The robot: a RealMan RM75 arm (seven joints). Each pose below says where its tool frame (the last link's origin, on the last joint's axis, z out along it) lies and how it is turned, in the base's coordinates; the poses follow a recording.
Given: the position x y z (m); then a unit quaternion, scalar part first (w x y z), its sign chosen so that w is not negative.
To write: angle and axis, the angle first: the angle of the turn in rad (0 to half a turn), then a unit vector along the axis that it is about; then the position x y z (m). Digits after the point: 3 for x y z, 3 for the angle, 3 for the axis.
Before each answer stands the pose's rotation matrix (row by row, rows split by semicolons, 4 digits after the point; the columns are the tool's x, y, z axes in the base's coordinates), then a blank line. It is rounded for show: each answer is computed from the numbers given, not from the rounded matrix.
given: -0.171 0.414 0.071 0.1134 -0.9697 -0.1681 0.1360
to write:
0.9065 0.2952 -0.3019; 0.3569 -0.9178 0.1742; -0.2256 -0.2657 -0.9373

2.914 -0.976 -0.169 0.137 -0.171 0.414 0.071
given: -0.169 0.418 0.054 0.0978 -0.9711 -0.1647 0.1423
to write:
0.9052 0.2921 -0.3086; 0.3477 -0.9266 0.1431; -0.2442 -0.2368 -0.9404

2.946 -0.976 -0.165 0.143 -0.169 0.418 0.054
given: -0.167 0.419 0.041 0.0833 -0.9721 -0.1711 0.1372
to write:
0.9038 0.3098 -0.2952; 0.3555 -0.9276 0.1150; -0.2382 -0.2089 -0.9485

2.975 -0.975 -0.172 0.138 -0.167 0.419 0.041
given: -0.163 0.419 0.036 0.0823 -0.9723 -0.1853 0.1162
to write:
0.9043 0.3412 -0.2565; 0.3795 -0.9178 0.1170; -0.1955 -0.2031 -0.9594

2.977 -0.976 -0.186 0.117 -0.163 0.419 0.036
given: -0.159 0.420 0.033 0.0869 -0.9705 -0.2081 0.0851
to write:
0.8989 0.3891 -0.2014; 0.4187 -0.8983 0.1333; -0.1290 -0.2041 -0.9704

2.968 -0.974 -0.209 0.085 -0.159 0.420 0.033
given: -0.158 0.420 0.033 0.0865 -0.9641 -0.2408 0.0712
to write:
0.8739 0.4520 -0.1789; 0.4766 -0.8691 0.1325; -0.0956 -0.2011 -0.9749

2.968 -0.968 -0.242 0.071 -0.158 0.420 0.033
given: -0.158 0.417 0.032 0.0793 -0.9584 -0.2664 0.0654
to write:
0.8495 0.5002 -0.1676; 0.5210 -0.8455 0.1171; -0.0831 -0.1868 -0.9789

2.983 -0.961 -0.267 0.066 -0.158 0.417 0.032
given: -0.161 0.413 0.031 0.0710 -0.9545 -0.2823 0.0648
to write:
0.8322 0.5297 -0.1638; 0.5481 -0.8305 0.0990; -0.0836 -0.1721 -0.9815

2.999 -0.957 -0.283 0.065 -0.161 0.413 0.031
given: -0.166 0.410 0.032 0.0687 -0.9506 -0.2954 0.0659
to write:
0.8168 0.5526 -0.1659; 0.5707 -0.8160 0.0917; -0.0847 -0.1696 -0.9819

3.004 -0.953 -0.296 0.066 -0.166 0.410 0.032
